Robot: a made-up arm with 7 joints. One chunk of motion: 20 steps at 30 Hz.
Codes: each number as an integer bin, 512 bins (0 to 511) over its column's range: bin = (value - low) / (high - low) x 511, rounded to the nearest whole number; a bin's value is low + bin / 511 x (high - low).
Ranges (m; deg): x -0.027..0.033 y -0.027..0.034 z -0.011..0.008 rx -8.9..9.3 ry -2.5..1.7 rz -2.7..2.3
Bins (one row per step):
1: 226 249 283 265 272 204
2: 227 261 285 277 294 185
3: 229 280 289 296 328 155
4: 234 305 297 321 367 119
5: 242 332 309 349 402 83
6: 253 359 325 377 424 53
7: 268 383 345 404 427 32
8: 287 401 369 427 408 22
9: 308 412 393 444 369 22
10: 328 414 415 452 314 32
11: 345 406 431 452 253 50
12: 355 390 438 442 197 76
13: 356 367 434 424 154 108
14: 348 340 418 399 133 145
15: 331 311 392 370 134 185
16: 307 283 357 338 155 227
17: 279 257 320 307 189 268
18: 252 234 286 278 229 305
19: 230 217 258 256 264 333
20: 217 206 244 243 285 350
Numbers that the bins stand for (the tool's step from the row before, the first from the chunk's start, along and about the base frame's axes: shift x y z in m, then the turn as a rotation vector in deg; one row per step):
1: -0.00046 0.00272 -0.00048 0.538 -0.264 -0.704
2: -0.00035 0.00416 -0.00040 0.966 -0.084 -0.890
3: -0.00011 0.00642 -0.00025 1.642 0.196 -1.183
4: 0.00048 0.00941 0.00004 2.533 0.516 -1.536
5: 0.00141 0.01263 0.00049 3.530 0.804 -1.888
6: 0.00271 0.01586 0.00108 4.527 0.985 -2.181
7: 0.00447 0.01872 0.00183 5.489 1.010 -2.387
8: 0.00670 0.02087 0.00272 6.308 0.853 -2.485
9: 0.00916 0.02218 0.00361 6.914 0.533 -2.485
10: 0.01151 0.02242 0.00443 7.199 0.081 -2.387
11: 0.01351 0.02147 0.00503 7.199 -0.421 -2.211
12: 0.01468 0.01956 0.00529 6.842 -0.881 -1.956
13: 0.01480 0.01681 0.00514 6.201 -1.234 -1.643
14: 0.01386 0.01359 0.00454 5.311 -1.407 -1.281
15: 0.01186 0.01013 0.00358 4.278 -1.399 -0.890
16: 0.00905 0.00678 0.00227 3.138 -1.226 -0.479
17: 0.00576 0.00368 0.00090 2.034 -0.947 -0.078
18: 0.00259 0.00093 -0.00037 1.001 -0.618 0.284
19: 0.00001 -0.00110 -0.00141 0.218 -0.330 0.558
20: -0.00152 -0.00241 -0.00193 -0.245 -0.158 0.725

